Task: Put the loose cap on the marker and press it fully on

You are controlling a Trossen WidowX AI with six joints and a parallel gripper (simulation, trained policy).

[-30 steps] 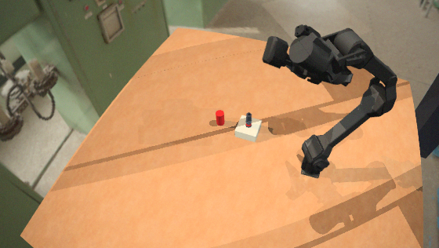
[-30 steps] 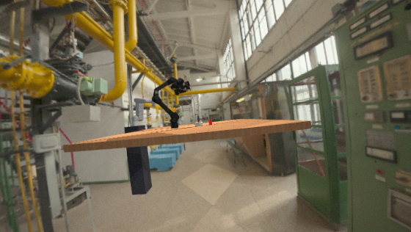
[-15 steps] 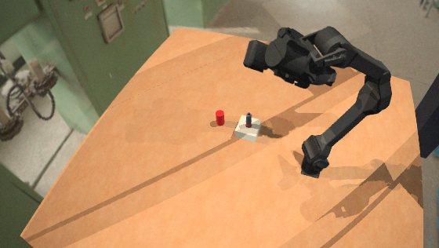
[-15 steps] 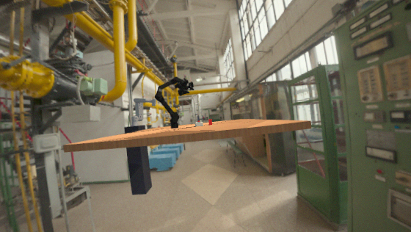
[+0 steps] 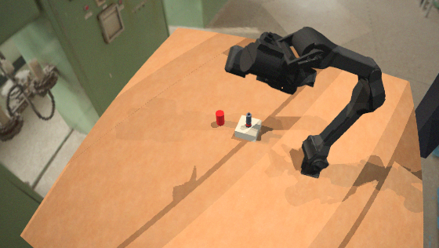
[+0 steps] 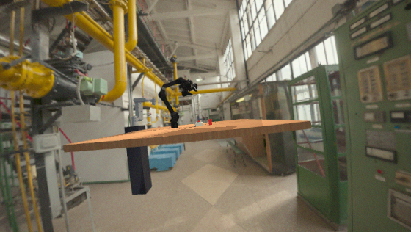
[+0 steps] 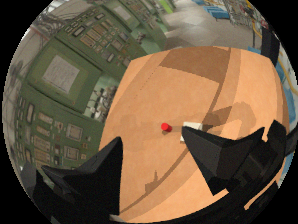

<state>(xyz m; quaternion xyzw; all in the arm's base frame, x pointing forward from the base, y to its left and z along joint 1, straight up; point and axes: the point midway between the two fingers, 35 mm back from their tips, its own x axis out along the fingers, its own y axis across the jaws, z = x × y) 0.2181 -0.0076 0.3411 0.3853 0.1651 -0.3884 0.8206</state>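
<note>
My gripper tip is 120 mm short of the red cap, 60 mm to the left of it and 290 mm above it. The rest, counted from my gripper tip: marker 10 mm ahead, 50 mm to the right, 250 mm below; then white holder block 10 mm ahead, 50 mm to the right, 300 mm below.
</note>
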